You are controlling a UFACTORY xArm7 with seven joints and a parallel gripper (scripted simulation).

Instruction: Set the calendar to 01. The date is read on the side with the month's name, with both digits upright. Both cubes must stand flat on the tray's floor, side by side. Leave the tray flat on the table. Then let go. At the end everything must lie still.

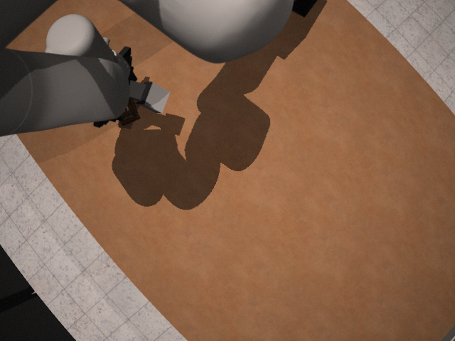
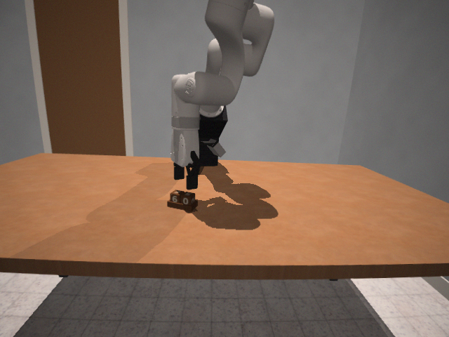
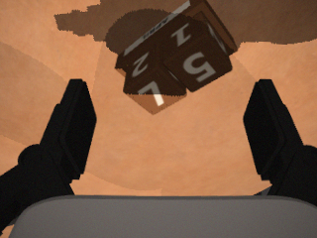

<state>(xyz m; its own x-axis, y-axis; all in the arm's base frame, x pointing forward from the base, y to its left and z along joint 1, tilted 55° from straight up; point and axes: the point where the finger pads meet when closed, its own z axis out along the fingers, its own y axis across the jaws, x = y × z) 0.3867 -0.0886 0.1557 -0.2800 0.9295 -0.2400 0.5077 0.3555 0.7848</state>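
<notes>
Now: hand 50 mm above the cube and 20 mm to the left of it. Round my hand: calendar tray 70 mm below, 10 mm to the right, 10 mm ahead.
</notes>
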